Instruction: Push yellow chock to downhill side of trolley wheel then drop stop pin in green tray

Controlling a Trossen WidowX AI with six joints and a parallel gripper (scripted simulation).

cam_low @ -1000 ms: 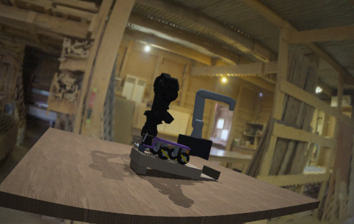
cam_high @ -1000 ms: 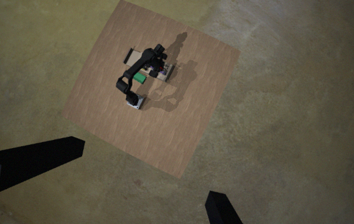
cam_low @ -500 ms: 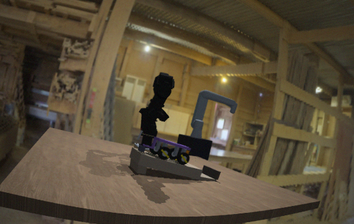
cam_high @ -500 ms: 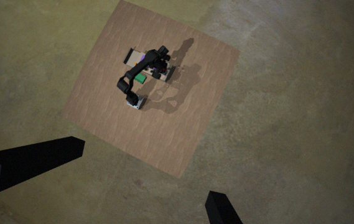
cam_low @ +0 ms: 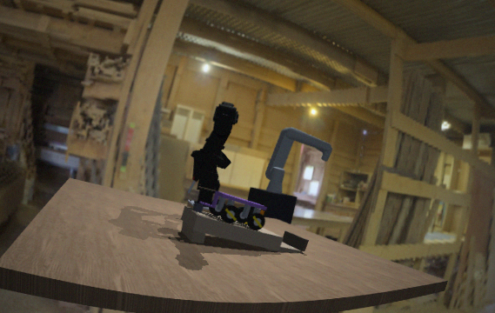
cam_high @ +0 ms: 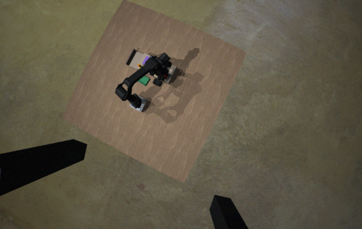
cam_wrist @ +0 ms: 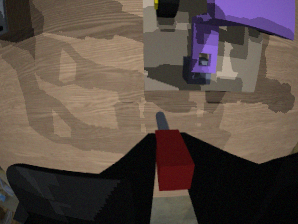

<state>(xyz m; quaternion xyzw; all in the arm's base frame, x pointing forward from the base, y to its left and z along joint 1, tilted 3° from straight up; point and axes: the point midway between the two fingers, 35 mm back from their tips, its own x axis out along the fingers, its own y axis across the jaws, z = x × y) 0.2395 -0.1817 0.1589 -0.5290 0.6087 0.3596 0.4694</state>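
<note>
My gripper tip is 240 mm to the right of the green tray, 190 mm above it and 30 mm past it. The rest, counted from my gripper tip: purple trolley 130 mm to the left, 90 mm ahead, 70 mm below; then red-headed stop pin right at my gripper tip; then yellow chock 240 mm to the left, 100 mm below, 50 mm ahead.
</note>
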